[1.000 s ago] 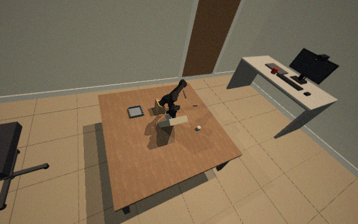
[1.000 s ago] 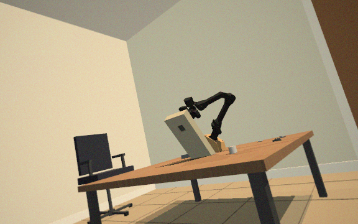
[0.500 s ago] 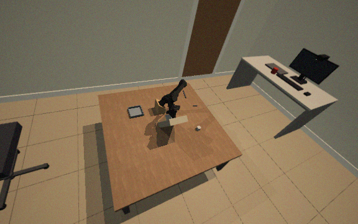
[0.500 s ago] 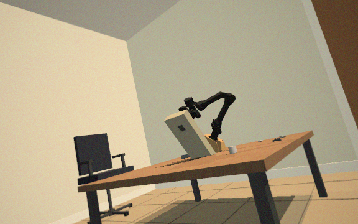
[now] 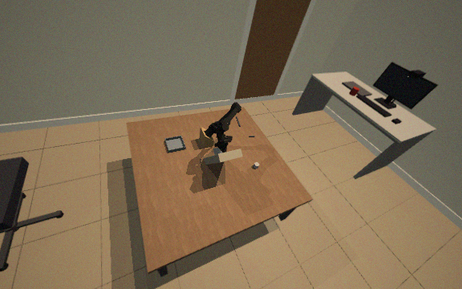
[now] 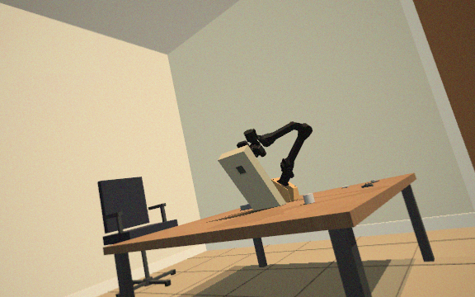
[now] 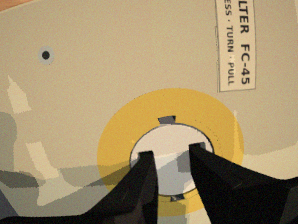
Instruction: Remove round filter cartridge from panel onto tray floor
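Now: the round white filter cartridge 1 cm ahead of my gripper tip and 1 cm below it. Also, from my gripper tip: tray: 44 cm behind, 24 cm to the right, 24 cm below; beige service panel: 4 cm behind, 8 cm below.
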